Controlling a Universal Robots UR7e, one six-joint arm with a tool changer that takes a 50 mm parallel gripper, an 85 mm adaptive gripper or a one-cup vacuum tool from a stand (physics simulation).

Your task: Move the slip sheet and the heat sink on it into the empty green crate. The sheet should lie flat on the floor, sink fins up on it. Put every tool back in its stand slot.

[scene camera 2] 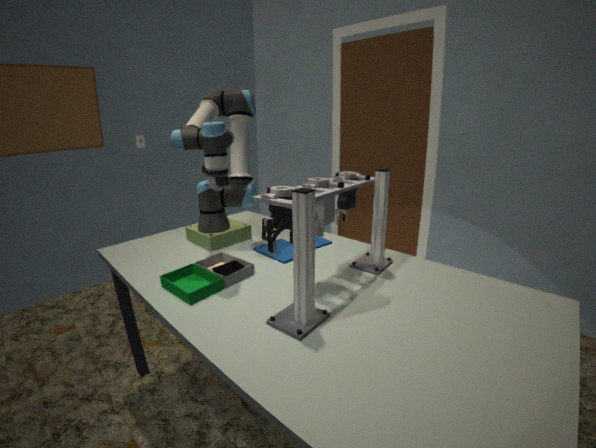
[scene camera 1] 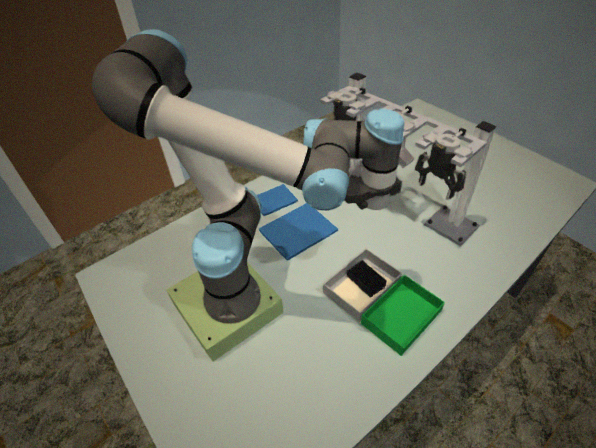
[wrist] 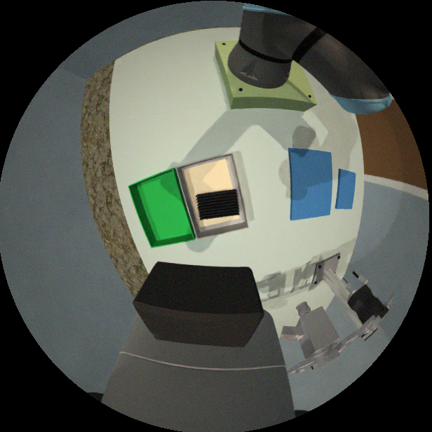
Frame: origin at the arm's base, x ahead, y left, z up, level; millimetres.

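Seen in the pictures: arm's base, link origin: [scene camera 2: 214, 228] [scene camera 1: 232, 298].
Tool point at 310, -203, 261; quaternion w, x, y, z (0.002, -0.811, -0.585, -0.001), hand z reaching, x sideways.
Offsets run from my tool point to a thing's top centre, as dx, dy, dz. "spot": to the spot under its first point. Level surfaces: height alone.
The dark heat sink {+14, +2, -294} [scene camera 1: 366, 278] [scene camera 2: 229, 268] [wrist: 218, 204] lies fins up on the pale slip sheet {-12, -6, -324} [scene camera 1: 348, 295] [wrist: 215, 171] inside the grey crate {spot: +85, -1, -316} [scene camera 2: 241, 277] [wrist: 240, 192]. The sheet is partly covered by the sink. The green crate {-14, -143, -286} [scene camera 1: 402, 315] [scene camera 2: 192, 283] [wrist: 167, 207] is empty and stands beside the grey crate. My bare wrist flange [scene camera 1: 372, 192] [scene camera 2: 217, 174] is above the table between crates and stand, with no tool mounted. The adaptive gripper [scene camera 1: 438, 189] hangs in its stand slot, fingers apart. The vacuum tool [wrist: 318, 327] and the small parallel gripper [scene camera 2: 346, 201] hang there too.
The tool stand [scene camera 1: 472, 175] [scene camera 2: 304, 260] [wrist: 342, 292] has two posts and a raised rail. A large blue mat {dz -319} [scene camera 1: 298, 231] [wrist: 311, 184] and a smaller blue mat [scene camera 1: 277, 198] [wrist: 345, 189] lie near my yellow-green base [scene camera 1: 195, 320] [scene camera 2: 215, 239] [wrist: 272, 102]. A black block [wrist: 200, 300] fills the lower wrist view.
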